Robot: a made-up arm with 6 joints.
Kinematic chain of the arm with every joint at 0, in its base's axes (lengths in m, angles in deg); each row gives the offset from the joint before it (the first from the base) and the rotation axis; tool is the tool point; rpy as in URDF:
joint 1: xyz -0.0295 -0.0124 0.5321 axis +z
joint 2: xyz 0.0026 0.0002 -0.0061 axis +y
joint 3: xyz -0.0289 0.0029 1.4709 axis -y
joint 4: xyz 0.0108 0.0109 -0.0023 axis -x
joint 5: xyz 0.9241 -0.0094 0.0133 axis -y
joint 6: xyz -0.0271 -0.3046 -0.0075 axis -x
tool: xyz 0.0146 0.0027 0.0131 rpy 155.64 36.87 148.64
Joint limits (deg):
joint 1: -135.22..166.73
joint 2: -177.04..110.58
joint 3: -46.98..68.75
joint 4: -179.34..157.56
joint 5: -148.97..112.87
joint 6: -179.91..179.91
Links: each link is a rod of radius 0.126 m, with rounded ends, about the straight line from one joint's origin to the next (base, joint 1, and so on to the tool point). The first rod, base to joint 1, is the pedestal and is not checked.
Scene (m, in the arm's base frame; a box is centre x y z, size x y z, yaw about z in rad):
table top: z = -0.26
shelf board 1: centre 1.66 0.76 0.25 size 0.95 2 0.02 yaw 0.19
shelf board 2: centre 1.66 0.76 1.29 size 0.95 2 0.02 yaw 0.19
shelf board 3: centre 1.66 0.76 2.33 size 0.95 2 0.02 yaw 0.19
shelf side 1: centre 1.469 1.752 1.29 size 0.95 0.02 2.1 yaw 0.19
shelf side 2: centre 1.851 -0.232 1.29 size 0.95 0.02 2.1 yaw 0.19
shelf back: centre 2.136 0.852 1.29 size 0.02 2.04 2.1 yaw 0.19
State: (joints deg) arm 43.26 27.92 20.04 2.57 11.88 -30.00
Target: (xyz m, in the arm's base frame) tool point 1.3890 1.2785 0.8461
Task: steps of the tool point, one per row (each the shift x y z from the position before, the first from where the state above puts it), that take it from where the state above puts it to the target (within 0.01 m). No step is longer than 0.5 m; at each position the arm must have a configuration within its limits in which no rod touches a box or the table.
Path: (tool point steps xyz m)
1: -0.3449 0.2317 0.0174
2: -0.3697 0.1163 0.0074
3: -0.3587 0.0057 -0.0023
4: -0.3171 -0.0905 -0.0107
5: -0.2512 -0.1642 -0.0185
6: 0.2366 0.2088 -0.1253
7: 0.3288 0.1263 -0.1481
8: 0.3857 0.0091 -0.1719
9: 0.3944 -0.1293 -0.1954
10: 0.1779 0.0734 -0.1123
11: 0.1766 0.0398 -0.1346

